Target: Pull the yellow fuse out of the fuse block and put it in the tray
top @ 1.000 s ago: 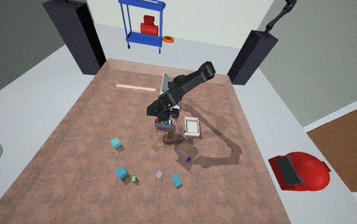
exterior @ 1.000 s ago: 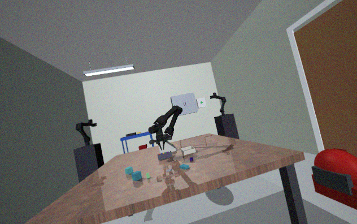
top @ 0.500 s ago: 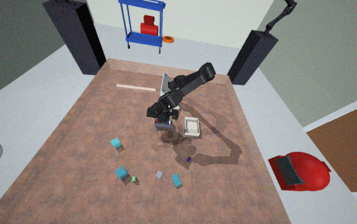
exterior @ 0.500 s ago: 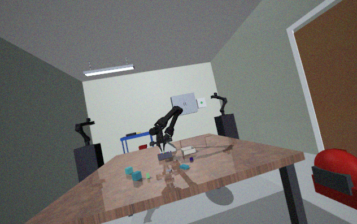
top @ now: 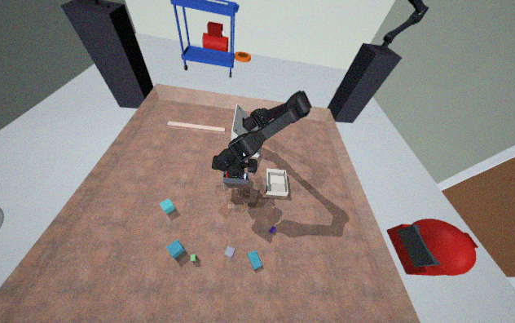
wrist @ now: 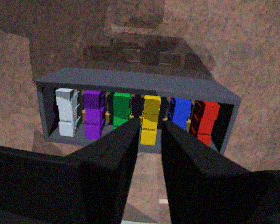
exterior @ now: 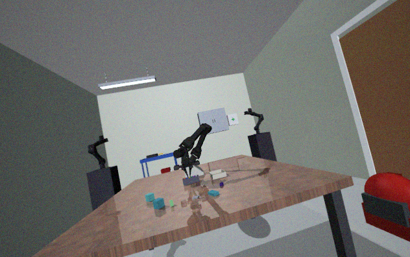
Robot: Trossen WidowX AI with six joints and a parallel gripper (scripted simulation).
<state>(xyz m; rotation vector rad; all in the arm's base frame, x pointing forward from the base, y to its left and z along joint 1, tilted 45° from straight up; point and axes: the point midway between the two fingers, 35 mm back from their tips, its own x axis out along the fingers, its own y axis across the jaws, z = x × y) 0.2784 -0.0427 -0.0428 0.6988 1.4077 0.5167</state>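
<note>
My gripper tip is 20 mm above the yellow fuse. From my gripper tip the other things lie so: tray (210 mm to the left, 40 mm below, 20 mm ahead).
</note>
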